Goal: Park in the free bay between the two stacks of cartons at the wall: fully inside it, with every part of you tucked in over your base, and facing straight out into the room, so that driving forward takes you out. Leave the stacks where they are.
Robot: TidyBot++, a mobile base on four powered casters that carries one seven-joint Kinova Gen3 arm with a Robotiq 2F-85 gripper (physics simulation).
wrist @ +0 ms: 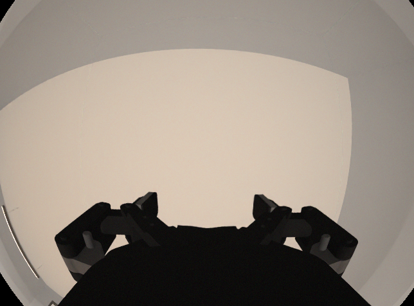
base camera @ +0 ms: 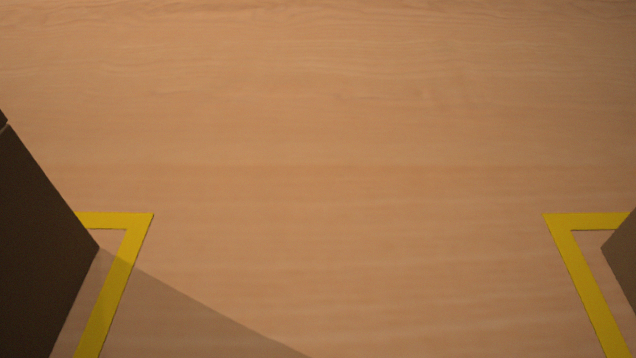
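Places are measured from the arm's base along level axes (x ahead, y left, z up), in metres.
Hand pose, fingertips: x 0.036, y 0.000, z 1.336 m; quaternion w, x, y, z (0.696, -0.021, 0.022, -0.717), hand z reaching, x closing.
After its pixels a point has its place.
In the base camera view, the dark end of the left carton stack [base camera: 40, 225] @(x 0.306, y 0.262, z -0.305 m) stands at the left edge, and a corner of the right stack [base camera: 625, 255] @(x 0.294, y -0.310, z -0.368 m) shows at the right edge. Yellow tape [base camera: 114, 285] @(x 0.295, y 0.224, z -0.396 m) runs beside the left stack and more yellow tape [base camera: 586, 285] @(x 0.278, y -0.272, z -0.396 m) beside the right one. Both tape corners lie ahead, level with each other; the mouth between them is slightly right of the picture's middle. The view looks out between the stacks. My gripper [wrist: 205, 204] is open and empty in the wrist view. My base and the bay's back are hidden.
Wooden floor [base camera: 325, 125] @(x 0.557, y -0.007, z -0.397 m) stretches out ahead, beyond the tape corners. A slanting shadow lies across the floor at the lower left. The wrist view shows a large pale surface [wrist: 210, 125] with grey surfaces around it, and a thin bright strip [wrist: 18, 245] at the lower left.
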